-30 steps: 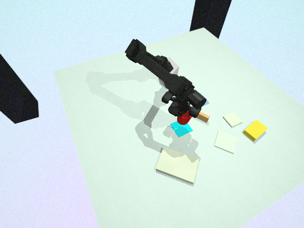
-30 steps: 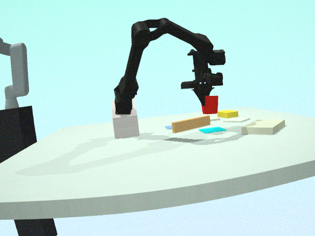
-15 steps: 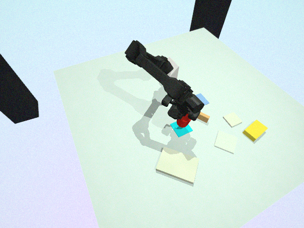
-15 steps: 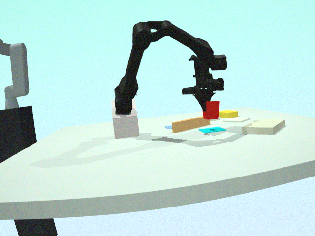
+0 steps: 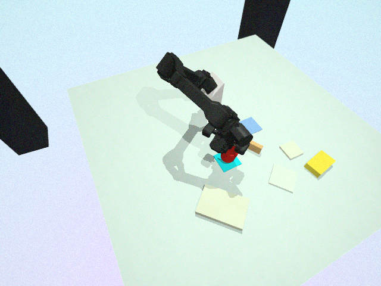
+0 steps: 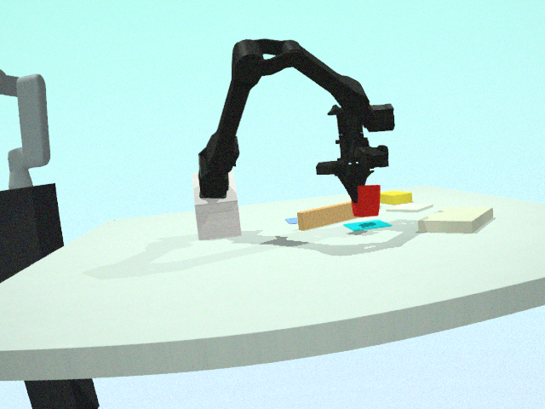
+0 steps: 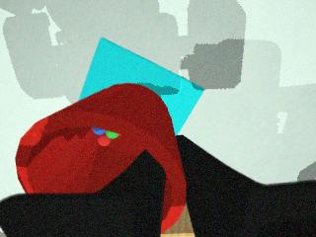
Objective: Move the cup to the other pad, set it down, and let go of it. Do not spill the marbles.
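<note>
Now: the teal pad 2 cm ahead of my gripper tip, 2 cm to the left of it and 7 cm below it. The rest, counted from my gripper tip: red cup (3 cm ahead, 2 cm to the left); then cream slab (21 cm ahead, 10 cm to the right, 5 cm below); then wooden block (4 cm behind, 11 cm to the left, 5 cm below).
</note>
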